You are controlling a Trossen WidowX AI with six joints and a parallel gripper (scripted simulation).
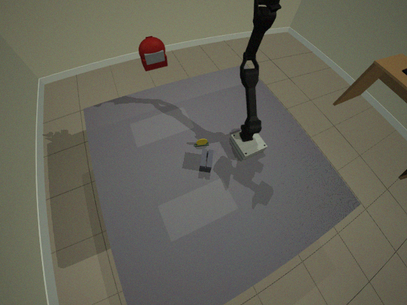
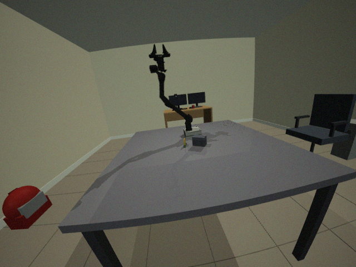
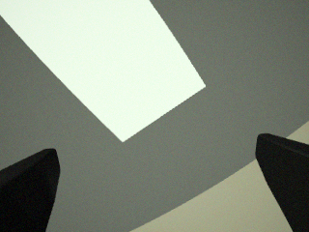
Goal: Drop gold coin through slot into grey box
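The gold coin is 200 mm ahead of my gripper tip, 150 mm to the left of it and 810 mm below it.
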